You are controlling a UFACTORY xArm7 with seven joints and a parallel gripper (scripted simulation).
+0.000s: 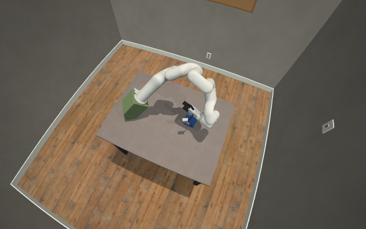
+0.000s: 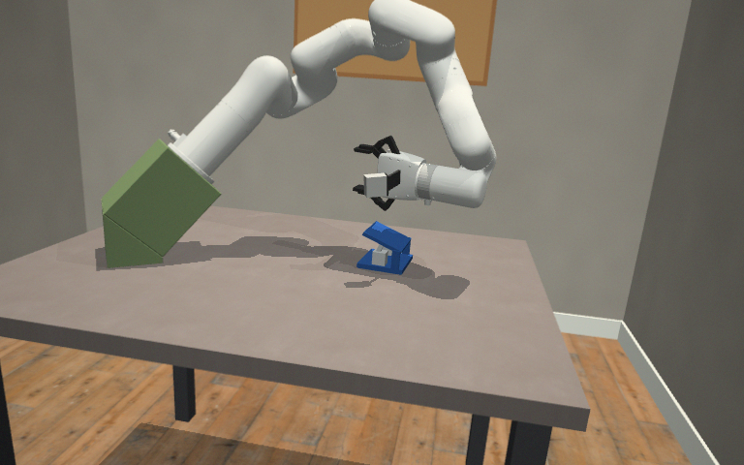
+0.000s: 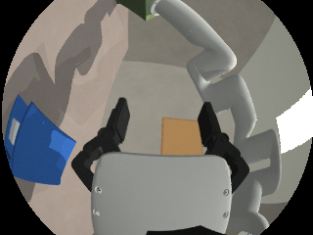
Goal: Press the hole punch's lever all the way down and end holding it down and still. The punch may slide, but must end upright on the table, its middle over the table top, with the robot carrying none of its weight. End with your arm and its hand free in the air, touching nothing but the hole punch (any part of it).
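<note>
Now: hand 7 cm short of the lever and 16 cm above it. From my hand the other things lie so: blue hole punch 8 cm ahead, 18 cm below.
</note>
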